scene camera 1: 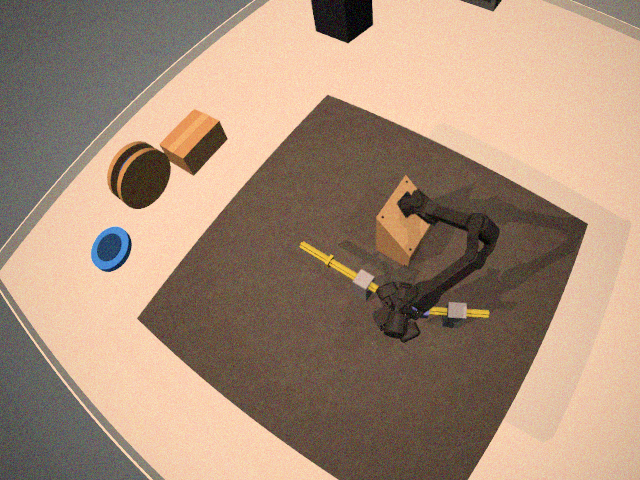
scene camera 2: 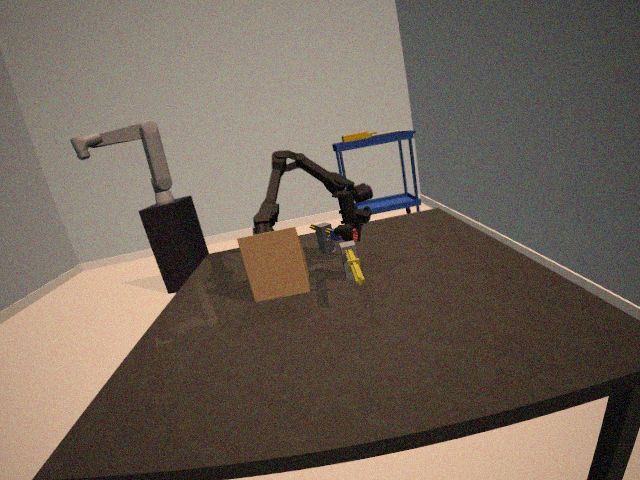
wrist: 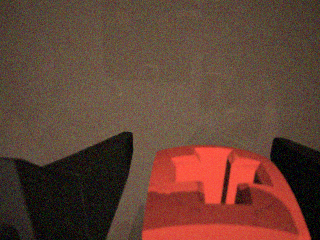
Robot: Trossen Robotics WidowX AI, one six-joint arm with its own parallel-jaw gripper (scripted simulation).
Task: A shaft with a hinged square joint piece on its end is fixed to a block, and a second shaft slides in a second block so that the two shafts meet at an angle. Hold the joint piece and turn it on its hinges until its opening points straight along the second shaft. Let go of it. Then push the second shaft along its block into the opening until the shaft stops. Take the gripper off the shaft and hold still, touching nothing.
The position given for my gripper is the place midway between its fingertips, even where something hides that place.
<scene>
My gripper (scene camera 1: 395, 319) is open, with nothing in its grasp. I also see a red joint piece (wrist: 197, 184).
My gripper shows as well in scene camera 2 (scene camera 2: 355, 244) and in the wrist view (wrist: 202, 144).
</scene>
